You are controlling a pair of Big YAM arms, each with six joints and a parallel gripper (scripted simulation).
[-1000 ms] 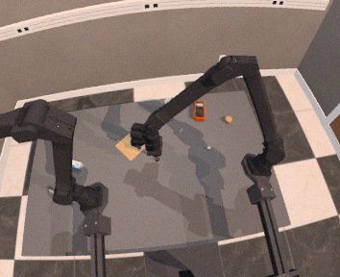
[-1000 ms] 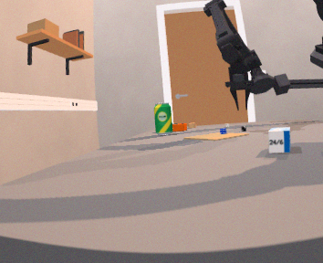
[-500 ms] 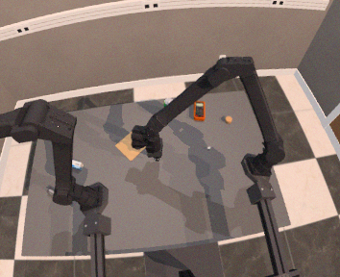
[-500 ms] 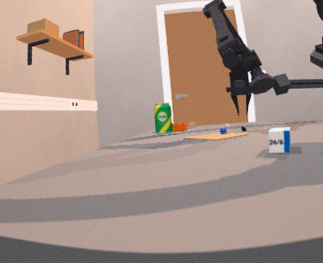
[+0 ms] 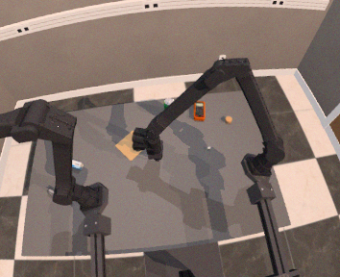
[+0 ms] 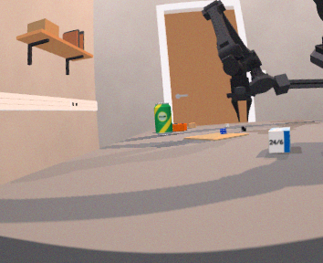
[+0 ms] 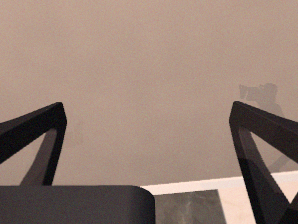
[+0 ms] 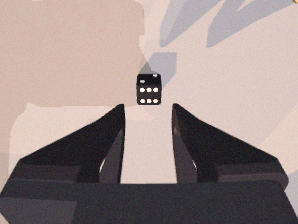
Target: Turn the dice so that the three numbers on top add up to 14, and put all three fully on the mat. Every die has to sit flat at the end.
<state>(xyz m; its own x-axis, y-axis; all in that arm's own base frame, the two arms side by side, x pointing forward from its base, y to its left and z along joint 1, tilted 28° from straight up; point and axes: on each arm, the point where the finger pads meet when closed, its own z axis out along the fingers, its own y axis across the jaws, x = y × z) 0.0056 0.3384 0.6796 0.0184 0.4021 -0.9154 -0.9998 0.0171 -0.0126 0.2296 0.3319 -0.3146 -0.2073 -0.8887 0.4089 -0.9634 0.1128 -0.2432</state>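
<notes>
My right hand is 3 cm above the black die. Round my right hand: blue die (9 cm to the left, 9 cm ahead, 3 cm below); mat (13 cm to the left, 12 cm ahead, 4 cm below).
</notes>
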